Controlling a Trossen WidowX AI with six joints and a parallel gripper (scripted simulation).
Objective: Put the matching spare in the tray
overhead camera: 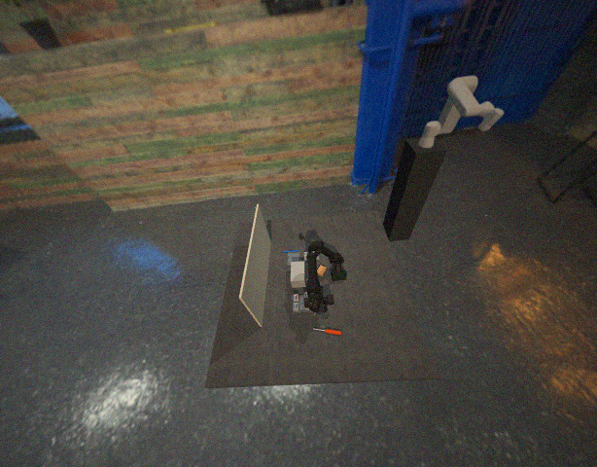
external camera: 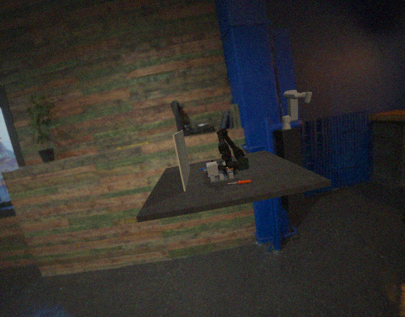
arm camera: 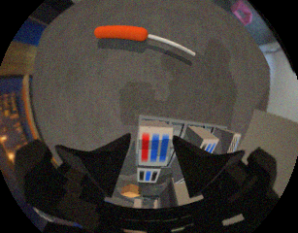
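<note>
My gripper tip is now 2 cm below the spare. The rest, counted from my gripper tip: tan block (4 cm behind, 28 cm to the right, 1 cm below); then mounted unit (13 cm ahead, 23 cm to the right, 2 cm above); then tray (17 cm ahead, 42 cm to the right, 3 cm below).
</note>
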